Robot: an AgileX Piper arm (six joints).
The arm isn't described. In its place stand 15 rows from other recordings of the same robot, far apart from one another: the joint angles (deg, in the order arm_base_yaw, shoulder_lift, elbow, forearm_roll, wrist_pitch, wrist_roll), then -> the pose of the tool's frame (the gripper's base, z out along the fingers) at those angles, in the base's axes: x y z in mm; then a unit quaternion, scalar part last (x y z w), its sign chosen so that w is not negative.
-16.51 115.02 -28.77 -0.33 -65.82 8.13 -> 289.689, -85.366, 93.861, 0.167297, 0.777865, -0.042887, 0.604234
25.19 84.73 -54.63 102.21 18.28 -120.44 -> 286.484, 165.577, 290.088, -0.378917, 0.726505, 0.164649, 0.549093
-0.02 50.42 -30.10 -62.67 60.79 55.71 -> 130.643, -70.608, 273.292, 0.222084, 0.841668, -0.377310, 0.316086
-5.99 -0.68 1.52 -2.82 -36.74 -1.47 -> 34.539, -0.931, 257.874, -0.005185, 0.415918, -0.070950, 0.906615
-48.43 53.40 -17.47 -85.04 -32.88 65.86 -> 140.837, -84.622, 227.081, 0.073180, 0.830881, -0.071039, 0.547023
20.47 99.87 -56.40 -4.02 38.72 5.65 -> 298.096, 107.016, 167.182, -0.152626, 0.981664, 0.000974, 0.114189
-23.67 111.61 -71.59 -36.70 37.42 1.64 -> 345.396, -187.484, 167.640, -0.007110, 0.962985, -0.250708, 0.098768
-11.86 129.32 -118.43 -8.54 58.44 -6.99 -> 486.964, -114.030, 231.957, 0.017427, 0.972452, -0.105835, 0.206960
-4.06 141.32 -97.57 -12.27 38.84 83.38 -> 472.216, -45.677, 41.670, 0.628578, 0.766569, 0.010348, 0.130976
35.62 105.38 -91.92 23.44 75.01 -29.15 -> 284.307, 246.709, 286.650, -0.488725, 0.847634, 0.201718, 0.044424
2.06 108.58 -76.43 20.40 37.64 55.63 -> 399.123, 33.740, 204.270, 0.533934, 0.806389, 0.222850, 0.122427
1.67 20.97 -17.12 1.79 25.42 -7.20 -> 83.266, 3.648, 249.730, -0.056758, 0.837986, -0.012901, 0.542578
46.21 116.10 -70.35 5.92 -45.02 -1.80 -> 318.790, 322.954, 219.088, -0.229246, 0.641621, 0.278386, 0.676956
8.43 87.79 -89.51 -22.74 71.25 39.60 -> 314.007, 12.864, 382.335, 0.237012, 0.926657, -0.091145, 0.277172
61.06 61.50 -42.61 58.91 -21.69 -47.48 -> 138.500, 190.959, 347.292, -0.209296, 0.689291, 0.300835, 0.624957
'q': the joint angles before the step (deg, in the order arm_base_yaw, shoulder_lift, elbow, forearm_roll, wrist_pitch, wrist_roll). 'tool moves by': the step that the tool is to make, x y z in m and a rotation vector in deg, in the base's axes. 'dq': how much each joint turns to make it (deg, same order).
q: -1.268 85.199 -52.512 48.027 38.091 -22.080
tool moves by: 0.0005 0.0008 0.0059 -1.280 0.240 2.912
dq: 0.009 0.013 -1.732 -2.494 2.787 0.048
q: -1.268 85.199 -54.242 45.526 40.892 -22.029
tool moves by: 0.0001 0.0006 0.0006 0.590 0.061 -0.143
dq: 0.004 -0.003 -0.049 0.589 0.178 0.006
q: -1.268 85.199 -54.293 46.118 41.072 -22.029
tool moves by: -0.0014 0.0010 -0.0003 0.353 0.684 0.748
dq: 0.003 -0.005 0.015 0.063 1.062 -0.113
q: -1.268 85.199 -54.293 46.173 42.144 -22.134
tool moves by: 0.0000 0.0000 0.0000 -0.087 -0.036 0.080
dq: 0.010 0.000 -0.010 -0.066 -0.001 -0.057
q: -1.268 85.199 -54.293 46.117 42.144 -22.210
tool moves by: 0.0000 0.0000 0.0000 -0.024 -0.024 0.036
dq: 0.000 0.000 0.000 0.000 -0.001 -0.049
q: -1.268 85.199 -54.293 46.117 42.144 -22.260
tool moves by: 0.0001 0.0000 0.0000 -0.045 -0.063 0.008
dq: 0.011 0.007 -0.004 -0.001 -0.062 -0.049
